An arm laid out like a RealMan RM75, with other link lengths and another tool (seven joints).
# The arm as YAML. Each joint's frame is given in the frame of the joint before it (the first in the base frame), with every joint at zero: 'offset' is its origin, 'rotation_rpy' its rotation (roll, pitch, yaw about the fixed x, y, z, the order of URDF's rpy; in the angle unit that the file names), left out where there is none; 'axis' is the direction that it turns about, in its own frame. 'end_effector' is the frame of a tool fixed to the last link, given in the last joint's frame.
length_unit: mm
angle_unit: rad
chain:
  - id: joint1
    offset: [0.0, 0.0, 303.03]
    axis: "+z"
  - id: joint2
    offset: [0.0, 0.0, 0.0]
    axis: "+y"
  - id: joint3
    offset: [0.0, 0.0, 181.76]
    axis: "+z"
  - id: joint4
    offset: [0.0, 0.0, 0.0]
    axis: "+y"
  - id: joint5
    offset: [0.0, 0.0, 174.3]
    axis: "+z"
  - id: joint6
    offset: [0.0, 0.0, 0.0]
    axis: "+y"
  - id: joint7
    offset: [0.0, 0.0, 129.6]
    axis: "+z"
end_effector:
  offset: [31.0, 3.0, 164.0]
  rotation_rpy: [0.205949, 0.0, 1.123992]
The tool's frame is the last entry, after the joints.
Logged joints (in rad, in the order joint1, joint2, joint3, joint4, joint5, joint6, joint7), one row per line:
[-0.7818, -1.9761, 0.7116, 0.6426, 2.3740, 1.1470, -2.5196]
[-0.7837, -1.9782, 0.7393, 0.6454, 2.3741, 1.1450, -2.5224]
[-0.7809, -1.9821, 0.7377, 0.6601, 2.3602, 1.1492, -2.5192]
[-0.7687, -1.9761, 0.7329, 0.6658, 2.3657, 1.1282, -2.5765]
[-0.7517, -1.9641, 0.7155, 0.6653, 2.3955, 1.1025, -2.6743]
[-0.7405, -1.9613, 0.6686, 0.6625, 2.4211, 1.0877, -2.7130]
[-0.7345, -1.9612, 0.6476, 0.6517, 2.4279, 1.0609, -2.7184]
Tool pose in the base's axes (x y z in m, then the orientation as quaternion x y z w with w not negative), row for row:
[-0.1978, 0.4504, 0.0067, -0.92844, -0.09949, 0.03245, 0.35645]
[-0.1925, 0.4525, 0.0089, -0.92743, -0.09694, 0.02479, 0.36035]
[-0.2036, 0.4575, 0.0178, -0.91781, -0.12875, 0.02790, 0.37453]
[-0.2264, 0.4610, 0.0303, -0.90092, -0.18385, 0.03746, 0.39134]
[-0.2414, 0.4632, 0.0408, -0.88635, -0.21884, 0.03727, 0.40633]
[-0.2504, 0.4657, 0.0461, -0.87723, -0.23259, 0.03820, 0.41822]
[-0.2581, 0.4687, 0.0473, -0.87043, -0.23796, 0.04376, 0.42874]
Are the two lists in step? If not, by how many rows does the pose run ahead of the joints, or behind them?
The pose runs 1 row ahead of the joints: the pose in row i belongs to the joints in row i + 1.
